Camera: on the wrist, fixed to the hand. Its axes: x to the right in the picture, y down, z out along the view.
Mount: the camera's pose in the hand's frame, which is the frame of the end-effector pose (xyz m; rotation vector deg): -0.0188 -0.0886 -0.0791 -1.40 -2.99 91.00
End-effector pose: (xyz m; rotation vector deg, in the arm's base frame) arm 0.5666 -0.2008 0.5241 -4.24 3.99 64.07
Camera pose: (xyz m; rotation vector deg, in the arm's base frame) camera 0.6367 -0.2637 0.4493 0.33 3.57 155.09
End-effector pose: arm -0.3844 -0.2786 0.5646 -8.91 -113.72 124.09
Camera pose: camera -0.3427 -0.1987 0.6442 70.17 62.25 -81.22
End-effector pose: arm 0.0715 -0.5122 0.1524 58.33 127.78 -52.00
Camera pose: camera -0.0020 -0.5050 0.2473 119.27 43.51 -6.91
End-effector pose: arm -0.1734 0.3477 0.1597 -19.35 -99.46 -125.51
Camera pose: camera -0.1897 0.2911 0.0549 -69.96 -43.96 -55.53
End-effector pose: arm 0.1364 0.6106 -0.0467 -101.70 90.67 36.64
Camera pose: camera 0.2155 0.5676 0.0330 -7.25 155.35 74.62
